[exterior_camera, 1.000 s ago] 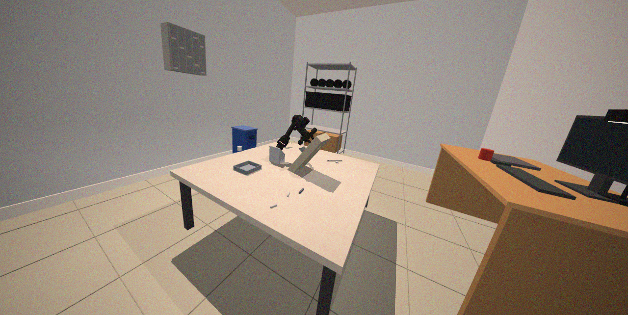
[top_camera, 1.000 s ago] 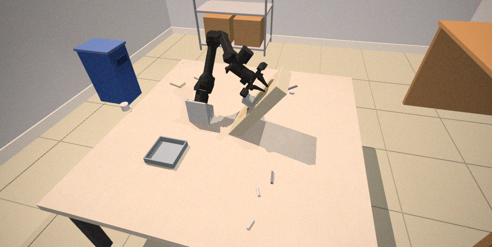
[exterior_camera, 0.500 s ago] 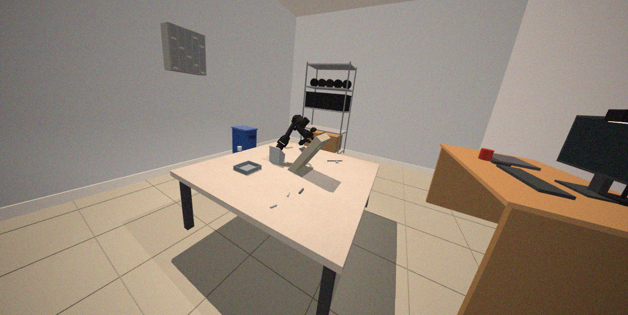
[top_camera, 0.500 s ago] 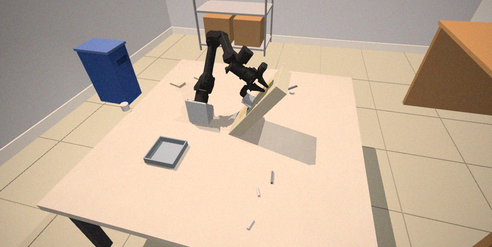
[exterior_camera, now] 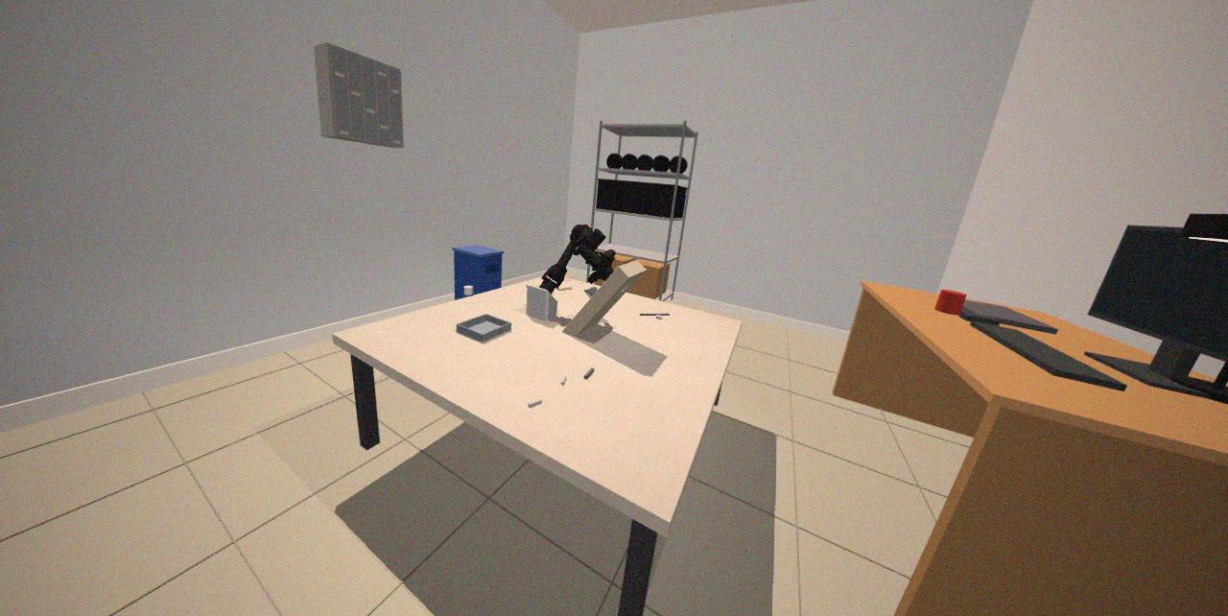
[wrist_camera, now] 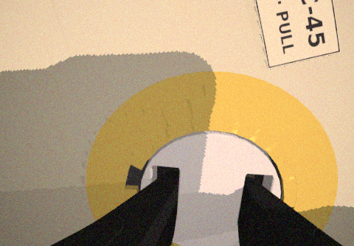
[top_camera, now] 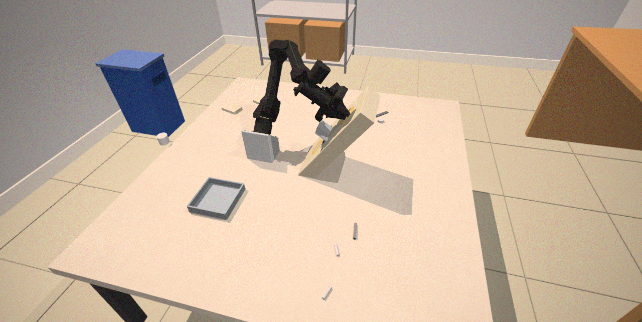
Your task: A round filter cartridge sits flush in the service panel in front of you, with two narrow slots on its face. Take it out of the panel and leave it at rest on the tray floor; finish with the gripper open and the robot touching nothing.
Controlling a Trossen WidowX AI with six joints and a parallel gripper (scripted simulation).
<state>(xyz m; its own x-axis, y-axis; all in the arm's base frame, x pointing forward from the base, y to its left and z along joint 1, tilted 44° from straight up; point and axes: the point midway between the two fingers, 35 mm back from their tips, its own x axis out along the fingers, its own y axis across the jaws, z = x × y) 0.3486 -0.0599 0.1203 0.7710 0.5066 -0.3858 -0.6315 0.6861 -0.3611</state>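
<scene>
My gripper tip is now 10 mm short of the round white filter cartridge and 10 mm above it. Round my gripper tip: grey tray: 400 mm behind, 330 mm to the right, 240 mm below; beige service panel: 40 mm behind, 80 mm below.
</scene>
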